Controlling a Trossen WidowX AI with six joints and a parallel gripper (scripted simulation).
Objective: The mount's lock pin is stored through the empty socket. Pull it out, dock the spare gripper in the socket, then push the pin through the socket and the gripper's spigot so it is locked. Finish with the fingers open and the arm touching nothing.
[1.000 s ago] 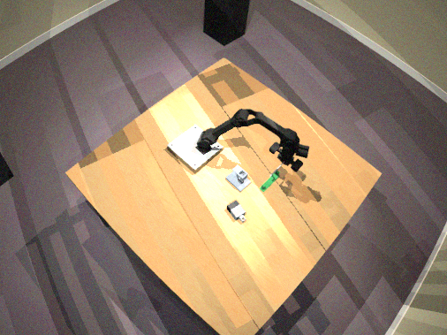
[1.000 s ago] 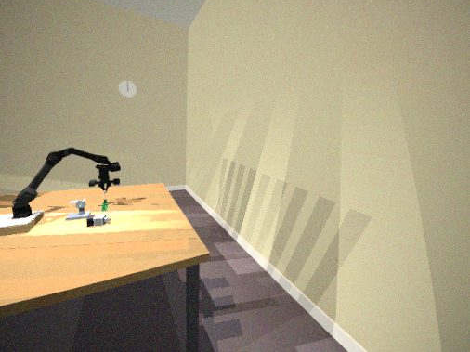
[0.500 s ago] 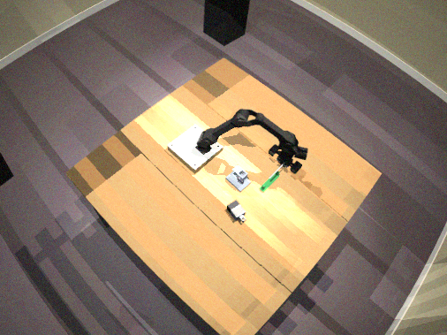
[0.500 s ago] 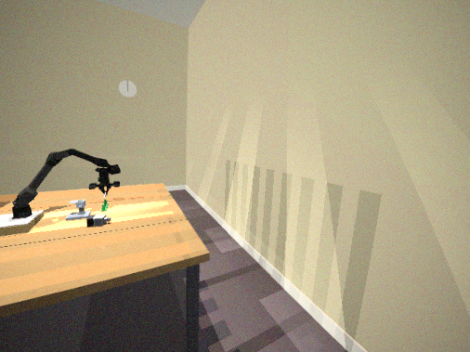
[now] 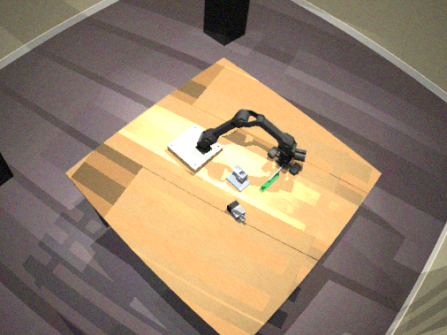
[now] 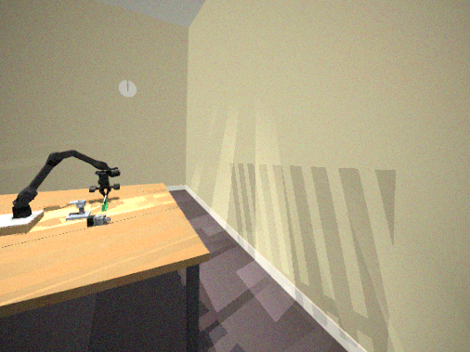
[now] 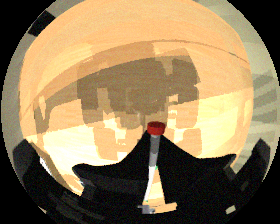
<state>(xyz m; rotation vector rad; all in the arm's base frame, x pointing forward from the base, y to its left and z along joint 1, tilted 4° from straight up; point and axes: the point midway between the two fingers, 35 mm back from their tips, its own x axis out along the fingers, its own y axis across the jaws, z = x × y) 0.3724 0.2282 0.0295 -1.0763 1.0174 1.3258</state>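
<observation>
Right now my gripper tip is 10 cm to the left of the green strip and 1 cm above it. From my gripper tip the other things lie so: spare gripper (36 cm to the right, 1 cm below, 1 cm ahead); grey mount (22 cm to the right, 11 cm behind, 2 cm above).
</observation>
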